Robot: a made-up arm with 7 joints. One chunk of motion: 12 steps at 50 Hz.
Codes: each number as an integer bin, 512 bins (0 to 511) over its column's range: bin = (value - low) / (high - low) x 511, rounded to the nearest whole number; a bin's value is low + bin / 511 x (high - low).
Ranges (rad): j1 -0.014..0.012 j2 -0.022..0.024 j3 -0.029..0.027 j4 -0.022..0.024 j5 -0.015..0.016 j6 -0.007..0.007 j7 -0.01..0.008
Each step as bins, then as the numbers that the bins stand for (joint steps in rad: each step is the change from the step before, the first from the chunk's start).
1 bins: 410 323 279 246 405 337 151
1 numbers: 0.00686 0.00708 0.00158 0.00014 0.00957 0.00223 -0.00468
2 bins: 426 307 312 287 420 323 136
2 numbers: 0.00768 0.00564 0.00519 0.00384 0.01048 0.00185 -0.00521
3 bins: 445 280 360 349 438 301 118
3 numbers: 0.00864 0.00321 0.01045 0.00942 0.01157 0.00125 -0.00584
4 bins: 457 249 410 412 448 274 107
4 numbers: 0.00925 0.00041 0.01593 0.01509 0.01218 0.00051 -0.00623
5 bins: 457 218 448 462 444 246 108
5 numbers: 0.00925 -0.00238 0.02010 0.01959 0.01194 -0.00026 -0.00620
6 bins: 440 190 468 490 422 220 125
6 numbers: 0.00839 -0.00490 0.02229 0.02211 0.01060 -0.00097 -0.00560
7 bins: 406 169 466 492 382 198 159
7 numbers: 0.00666 -0.00679 0.02207 0.02229 0.00817 -0.00158 -0.00440
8 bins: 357 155 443 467 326 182 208
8 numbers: 0.00416 -0.00805 0.01955 0.02004 0.00478 -0.00201 -0.00267
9 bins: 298 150 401 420 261 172 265
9 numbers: 0.00116 -0.00850 0.01495 0.01581 0.00083 -0.00229 -0.00067
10 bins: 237 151 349 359 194 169 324
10 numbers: -0.00194 -0.00841 0.00925 0.01032 -0.00323 -0.00237 0.00141
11 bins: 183 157 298 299 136 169 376
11 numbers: -0.00469 -0.00787 0.00366 0.00492 -0.00675 -0.00237 0.00324
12 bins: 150 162 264 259 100 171 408
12 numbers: -0.00637 -0.00742 -0.00007 0.00132 -0.00893 -0.00232 0.00437
